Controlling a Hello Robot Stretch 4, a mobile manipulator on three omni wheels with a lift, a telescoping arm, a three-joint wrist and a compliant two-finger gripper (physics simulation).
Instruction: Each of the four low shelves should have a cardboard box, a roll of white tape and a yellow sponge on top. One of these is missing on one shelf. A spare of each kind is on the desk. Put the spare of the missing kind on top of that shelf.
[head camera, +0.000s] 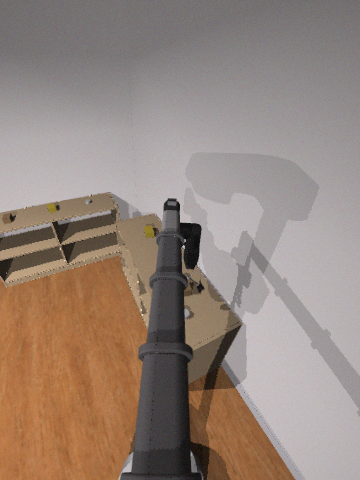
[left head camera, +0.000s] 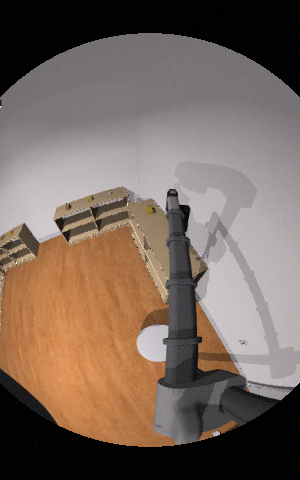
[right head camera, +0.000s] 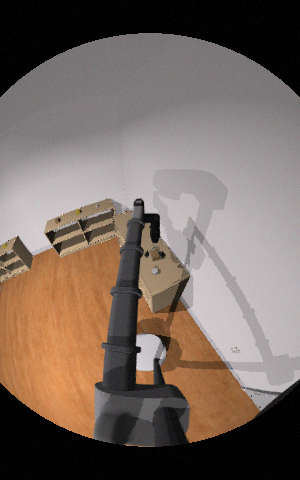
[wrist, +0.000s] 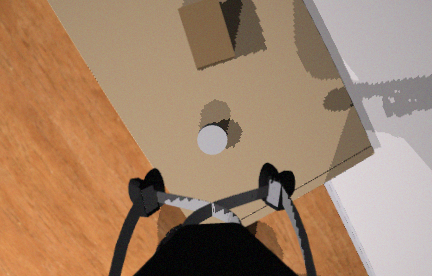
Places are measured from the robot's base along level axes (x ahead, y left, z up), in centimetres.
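Pixels of known places: gripper, fingertip midpoint: (head camera: 187, 291) (right head camera: 154, 256) (wrist: 211, 181); robot's base, link origin: (left head camera: 156, 341) (right head camera: 145, 350).
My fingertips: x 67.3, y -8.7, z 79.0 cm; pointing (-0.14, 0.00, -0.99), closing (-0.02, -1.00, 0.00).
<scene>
For each thing: its middle in the pictures, then the offset to it from my fingertips. Level surfaces: height alone.
- cardboard box, body centre: (wrist: 206, 35) (head camera: 184, 287) (right head camera: 154, 254) dx +16.9, dy -0.4, dz -18.2 cm
- yellow sponge, body centre: (head camera: 149, 231) (left head camera: 149, 209) dx +71.2, dy +25.8, dz -18.4 cm
- second low shelf, surface height: dz -20.7 cm
My gripper (head camera: 195, 284) (right head camera: 154, 254) (wrist: 211, 181) is open and empty, raised above the near low shelf (head camera: 215, 320) (right head camera: 170, 285) (wrist: 280, 100). A roll of white tape (head camera: 187, 313) (right head camera: 155, 271) (wrist: 212, 140) stands on that shelf, beyond the fingertips in the wrist view and apart from them. A cardboard box (right head camera: 156, 253) (wrist: 207, 35) and a yellow sponge (head camera: 149, 231) (left head camera: 150, 210) are also on it. The second low shelf (head camera: 30, 215) bears a box (head camera: 7, 218) (left head camera: 68, 206), a sponge (head camera: 52, 207) (left head camera: 90, 199) and white tape (head camera: 88, 201) (left head camera: 110, 193). I cannot make out the desk.
A third low shelf (left head camera: 31, 242) (right head camera: 23, 255) shows at the left with a yellow sponge (left head camera: 11, 233) (right head camera: 5, 245) on top; part of it is cut off. Walls stand behind the shelves. My long arm (head camera: 167, 310) hides part of the near shelf in the head view.
</scene>
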